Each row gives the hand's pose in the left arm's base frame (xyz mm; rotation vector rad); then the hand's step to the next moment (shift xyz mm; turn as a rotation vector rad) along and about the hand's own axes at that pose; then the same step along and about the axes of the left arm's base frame.
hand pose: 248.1 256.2 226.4 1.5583 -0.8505 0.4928
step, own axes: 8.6 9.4 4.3 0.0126 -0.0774 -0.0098
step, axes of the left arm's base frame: -2.3 -6.2 11.7 0.0679 0.0064 -0.0400
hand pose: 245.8 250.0 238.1 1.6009 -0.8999 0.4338
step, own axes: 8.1 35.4 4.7 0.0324 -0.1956 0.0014
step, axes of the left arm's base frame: -22.3 -7.4 28.1 0.1667 -0.0089 -0.1070
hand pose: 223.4 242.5 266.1 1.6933 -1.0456 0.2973
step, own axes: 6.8 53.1 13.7 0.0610 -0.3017 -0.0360
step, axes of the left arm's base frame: -40.3 -17.5 33.6 0.2747 0.0140 -0.1428
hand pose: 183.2 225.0 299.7 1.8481 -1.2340 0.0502
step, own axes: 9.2 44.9 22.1 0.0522 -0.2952 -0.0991
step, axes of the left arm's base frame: -38.6 -26.7 19.7 0.2913 0.0626 -0.1045
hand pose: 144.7 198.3 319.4 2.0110 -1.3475 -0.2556
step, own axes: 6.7 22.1 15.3 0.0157 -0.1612 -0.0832
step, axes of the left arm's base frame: -21.2 -17.4 4.2 0.1683 0.0580 -0.0382
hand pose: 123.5 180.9 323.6 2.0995 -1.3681 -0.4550
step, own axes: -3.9 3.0 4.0 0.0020 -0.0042 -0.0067
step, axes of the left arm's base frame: -6.0 1.5 -1.3 0.0076 0.0014 0.0025
